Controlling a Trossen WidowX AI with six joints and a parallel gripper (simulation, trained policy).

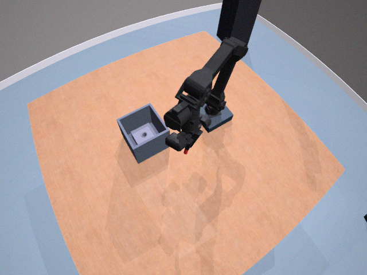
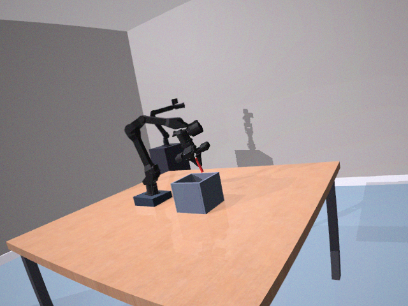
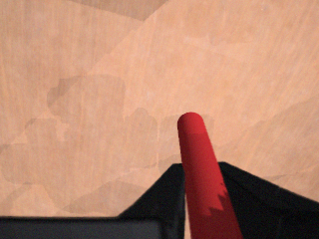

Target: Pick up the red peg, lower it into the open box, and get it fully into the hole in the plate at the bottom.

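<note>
Right now the grey plate is 160 mm to the right of my gripper tip, 130 mm ahead of it and 100 mm below it. Also, from my gripper tip: red peg: 10 mm to the right, 10 mm above.
</note>
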